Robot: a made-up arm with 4 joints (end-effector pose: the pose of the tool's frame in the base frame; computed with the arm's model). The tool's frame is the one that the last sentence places.
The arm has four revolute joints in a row. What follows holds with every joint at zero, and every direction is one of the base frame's. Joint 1 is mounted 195.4 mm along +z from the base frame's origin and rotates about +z. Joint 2 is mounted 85.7 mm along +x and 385.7 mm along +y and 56.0 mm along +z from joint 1 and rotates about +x. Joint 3 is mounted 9.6 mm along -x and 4.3 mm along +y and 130.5 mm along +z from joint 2 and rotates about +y. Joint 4 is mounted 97.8 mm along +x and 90.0 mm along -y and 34.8 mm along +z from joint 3 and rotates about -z. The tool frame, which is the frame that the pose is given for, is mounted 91.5 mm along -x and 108.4 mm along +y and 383.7 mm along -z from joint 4; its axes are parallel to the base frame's.
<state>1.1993 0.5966 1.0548 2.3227</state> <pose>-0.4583 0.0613 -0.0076 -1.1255 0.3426 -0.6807</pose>
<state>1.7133 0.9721 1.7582 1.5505</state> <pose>-0.3472 -0.3577 0.2550 -1.6640 0.6100 0.9643</pose>
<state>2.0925 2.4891 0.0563 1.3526</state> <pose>-0.5555 -0.0425 0.4492 -0.4059 2.4946 0.3755</pose>
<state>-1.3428 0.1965 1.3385 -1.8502</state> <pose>0.1166 0.2930 0.2429 1.3495 -0.2035 0.5589</pose>
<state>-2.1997 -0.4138 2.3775 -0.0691</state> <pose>0.5452 -0.1931 0.5957 2.4683 1.4150 -1.2848</pose>
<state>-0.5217 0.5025 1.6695 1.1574</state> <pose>-0.0396 0.5068 0.2761 -0.1544 1.7220 -0.8468</pose>
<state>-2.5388 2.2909 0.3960 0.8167</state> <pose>0.2598 -0.4601 0.4482 1.8646 -1.8095 -1.2209</pose>
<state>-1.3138 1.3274 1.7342 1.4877</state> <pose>0.3079 0.3915 0.2634 0.8168 1.4987 -1.0012</pose>
